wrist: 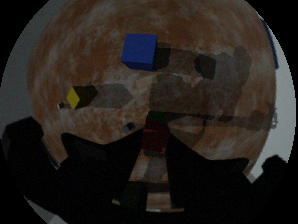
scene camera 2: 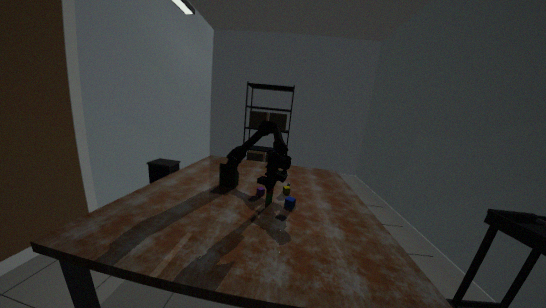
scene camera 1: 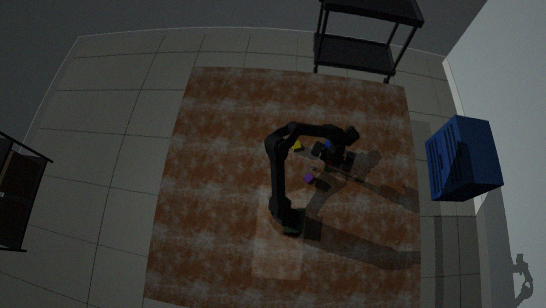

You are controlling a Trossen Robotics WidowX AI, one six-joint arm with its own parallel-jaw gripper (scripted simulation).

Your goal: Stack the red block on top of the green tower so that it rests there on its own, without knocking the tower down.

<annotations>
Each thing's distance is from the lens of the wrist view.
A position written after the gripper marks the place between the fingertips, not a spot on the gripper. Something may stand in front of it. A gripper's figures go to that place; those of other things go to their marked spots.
gripper (wrist: 155, 133): 10 cm
blue block (wrist: 139, 52): 12 cm
</annotations>
